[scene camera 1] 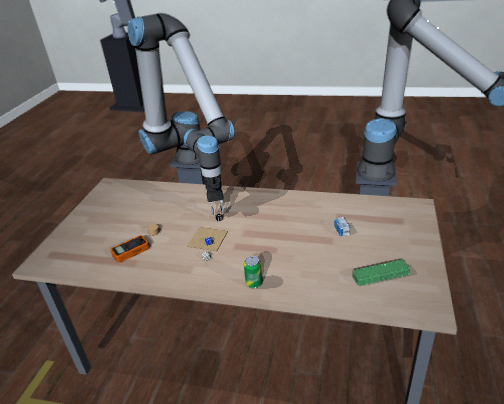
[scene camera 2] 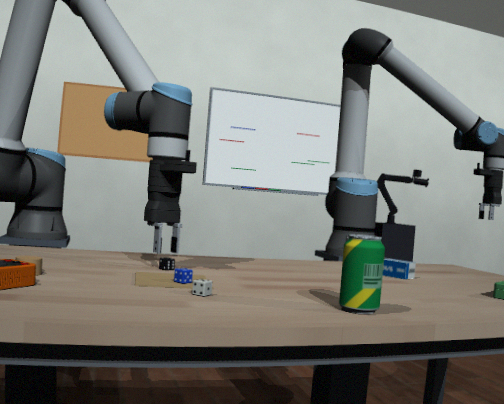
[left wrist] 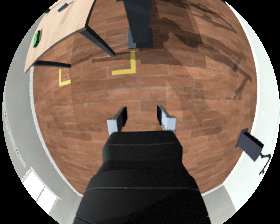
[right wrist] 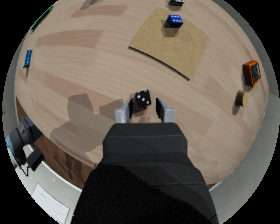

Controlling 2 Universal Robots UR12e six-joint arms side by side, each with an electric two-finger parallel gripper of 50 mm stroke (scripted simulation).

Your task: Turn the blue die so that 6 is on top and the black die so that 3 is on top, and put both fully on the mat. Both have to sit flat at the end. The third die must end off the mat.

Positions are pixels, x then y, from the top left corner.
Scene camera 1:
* green block: 372, 274
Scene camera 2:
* my right gripper: 165, 252
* tan mat: 147, 279
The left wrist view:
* my left gripper: 142, 112
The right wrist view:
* my right gripper: 144, 104
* tan mat: 180, 48
